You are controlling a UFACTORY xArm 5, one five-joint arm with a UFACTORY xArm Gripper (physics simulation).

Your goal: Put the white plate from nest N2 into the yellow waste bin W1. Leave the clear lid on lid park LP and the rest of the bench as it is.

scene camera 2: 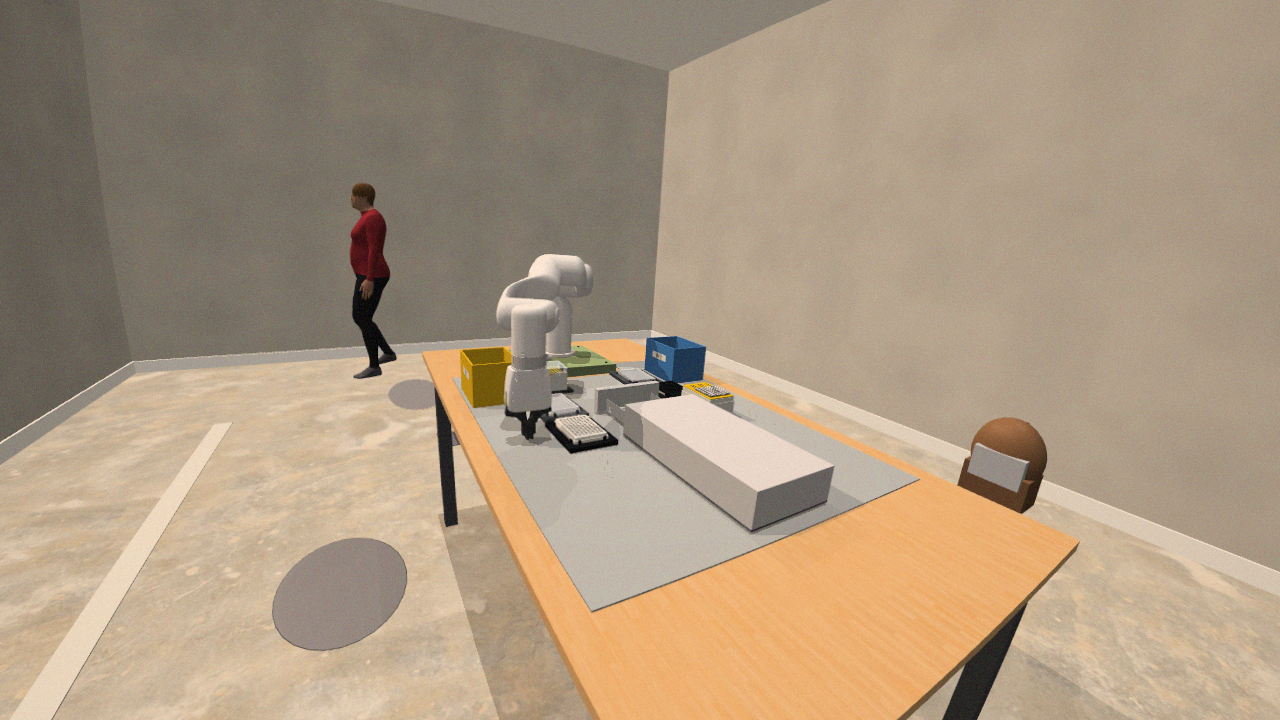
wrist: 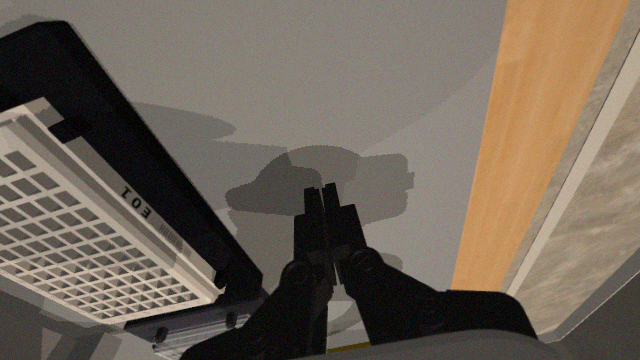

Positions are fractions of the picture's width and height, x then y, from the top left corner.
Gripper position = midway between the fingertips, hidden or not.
Observation:
I see my gripper (wrist: 0.51, 0.57), a long pale box (scene camera 2: 0.59, 0.67), a yellow-topped rack (scene camera 2: 0.56, 0.55) and a grey mat (scene camera 2: 0.49, 0.73).
The grey mat shows as well in the wrist view (wrist: 0.40, 0.30). The wrist view misses the yellow-topped rack: it is out of frame.

